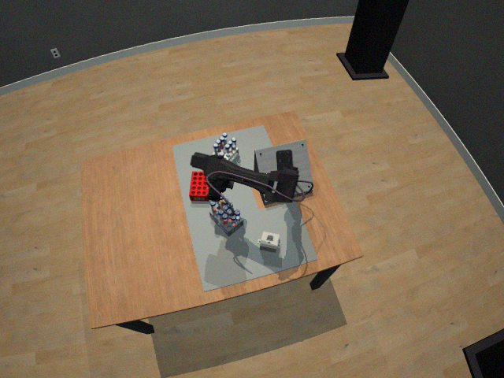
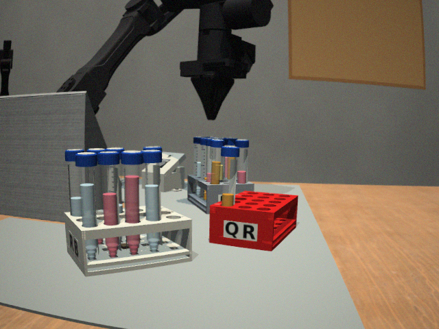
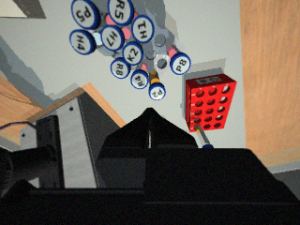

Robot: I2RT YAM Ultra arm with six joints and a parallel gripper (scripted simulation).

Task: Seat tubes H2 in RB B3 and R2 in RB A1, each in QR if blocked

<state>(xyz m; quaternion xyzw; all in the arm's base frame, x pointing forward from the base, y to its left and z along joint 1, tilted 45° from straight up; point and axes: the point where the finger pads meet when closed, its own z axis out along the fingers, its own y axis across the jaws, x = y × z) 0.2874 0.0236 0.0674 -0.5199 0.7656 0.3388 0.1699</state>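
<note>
My gripper is now 200 mm to the right of the done button box, 160 mm past it and 120 mm above it. Round my hand: red rack QR: 140 mm below, 120 mm to the right, 90 mm ahead; white rack RB: 270 mm to the right, 140 mm below, 40 mm behind; grey rack RA: 140 mm below, 60 mm to the left.
</note>
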